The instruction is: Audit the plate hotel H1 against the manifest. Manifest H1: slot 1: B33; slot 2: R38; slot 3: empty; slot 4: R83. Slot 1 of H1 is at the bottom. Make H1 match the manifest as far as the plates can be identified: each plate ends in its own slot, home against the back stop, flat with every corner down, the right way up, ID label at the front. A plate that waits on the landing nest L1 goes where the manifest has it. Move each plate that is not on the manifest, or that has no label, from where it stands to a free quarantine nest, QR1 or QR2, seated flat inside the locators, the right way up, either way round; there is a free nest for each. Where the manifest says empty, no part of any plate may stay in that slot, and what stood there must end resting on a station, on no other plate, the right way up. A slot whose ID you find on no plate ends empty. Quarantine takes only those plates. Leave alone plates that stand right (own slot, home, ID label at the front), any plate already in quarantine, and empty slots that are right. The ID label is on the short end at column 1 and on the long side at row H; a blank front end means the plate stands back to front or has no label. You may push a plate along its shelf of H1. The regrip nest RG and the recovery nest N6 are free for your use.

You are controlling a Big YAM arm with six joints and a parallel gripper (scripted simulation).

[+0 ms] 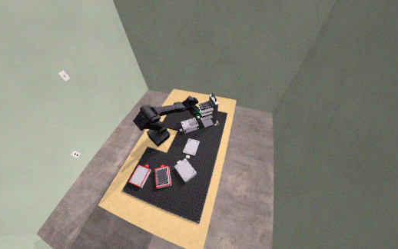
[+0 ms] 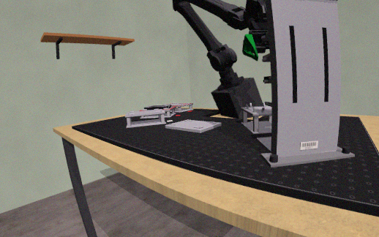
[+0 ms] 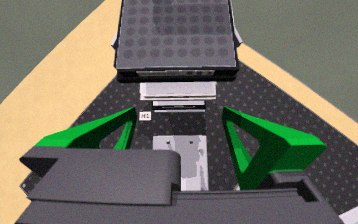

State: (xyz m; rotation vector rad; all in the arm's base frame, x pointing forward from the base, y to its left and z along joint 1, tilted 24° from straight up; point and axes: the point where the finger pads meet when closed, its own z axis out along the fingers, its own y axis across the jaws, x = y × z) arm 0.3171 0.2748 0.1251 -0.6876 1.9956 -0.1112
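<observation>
The pale plate is 7 cm ahead of my hand, 4 cm to the left of it and 1 cm below it. From my hand the other things lie so: dark plate 7 cm ahead, 6 cm below, 4 cm to the left; H1 tag 22 cm below, 10 cm to the left, 2 cm behind; grey back panel 15 cm ahead, 8 cm to the left, 6 cm below.
</observation>
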